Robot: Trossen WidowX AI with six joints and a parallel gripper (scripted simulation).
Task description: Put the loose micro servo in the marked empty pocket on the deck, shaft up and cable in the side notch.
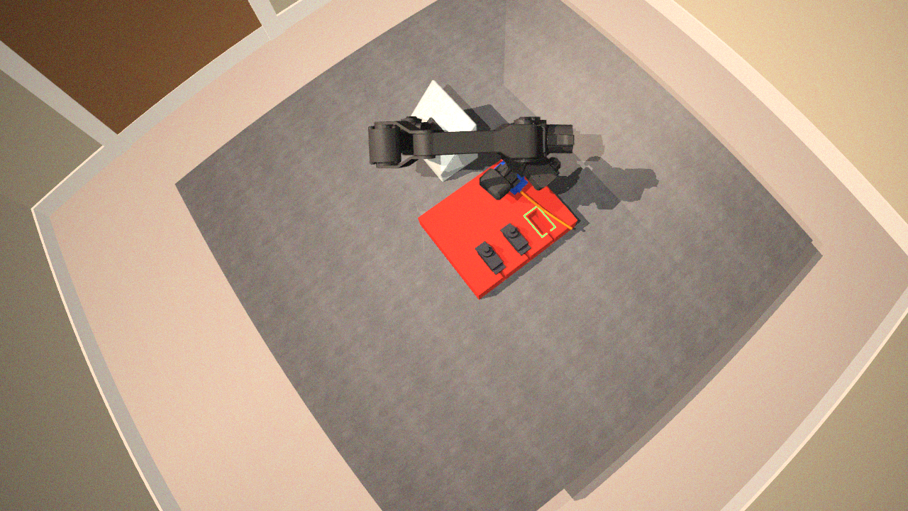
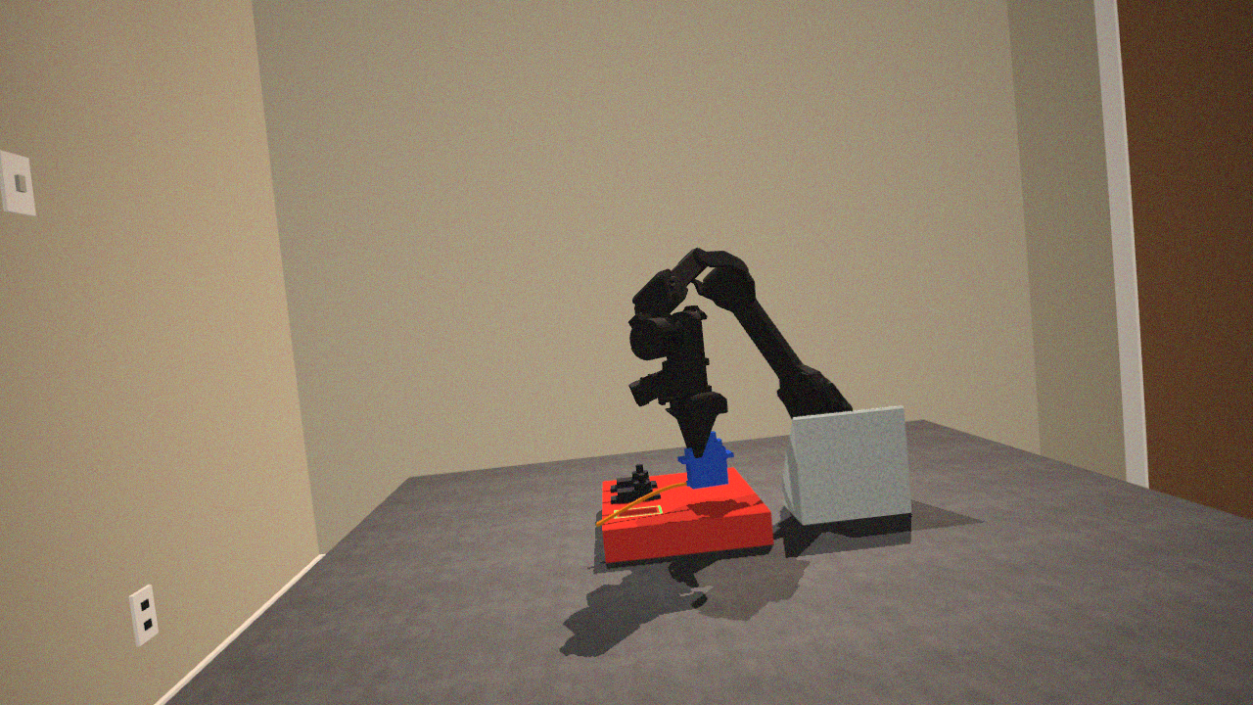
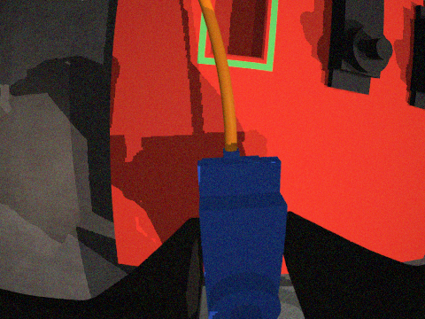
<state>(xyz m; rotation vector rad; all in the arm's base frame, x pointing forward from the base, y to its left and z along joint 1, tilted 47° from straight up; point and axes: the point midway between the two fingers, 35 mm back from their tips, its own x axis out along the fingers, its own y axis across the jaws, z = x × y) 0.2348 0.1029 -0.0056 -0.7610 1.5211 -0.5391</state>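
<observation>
Now: gripper tip 10 cm above the red deck, 7 cm to the left of it and 1 cm past it.
</observation>
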